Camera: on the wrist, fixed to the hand. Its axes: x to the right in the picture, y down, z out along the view.
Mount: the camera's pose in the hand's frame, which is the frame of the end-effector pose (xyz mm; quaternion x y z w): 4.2 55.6 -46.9 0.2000 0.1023 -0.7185 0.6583
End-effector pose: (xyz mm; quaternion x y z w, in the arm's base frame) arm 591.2 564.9 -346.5 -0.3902 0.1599 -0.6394 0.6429
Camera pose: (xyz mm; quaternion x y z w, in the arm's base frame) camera 597.5 540.2 -414.8 -0.1778 -0.2372 -0.9547 0.0255
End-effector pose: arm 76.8 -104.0 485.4 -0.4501 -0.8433 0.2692 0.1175
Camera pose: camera 133.8 -59.2 492.9 0.3056 -0.8126 0.2154 0.4470
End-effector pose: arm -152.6 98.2 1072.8 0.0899 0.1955 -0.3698 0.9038
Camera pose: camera -124.2 149.4 1029.5 0.1373 0.2118 -0.9227 0.2913
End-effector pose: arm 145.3 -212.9 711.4 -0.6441 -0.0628 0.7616 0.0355
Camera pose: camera 192.3 -265.0 691.8 -0.4497 -0.3481 0.4225 0.7058
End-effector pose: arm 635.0 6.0 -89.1 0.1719 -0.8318 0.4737 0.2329
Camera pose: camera 613.9 73.8 -105.4 0.7089 -0.3055 0.3284 0.5443
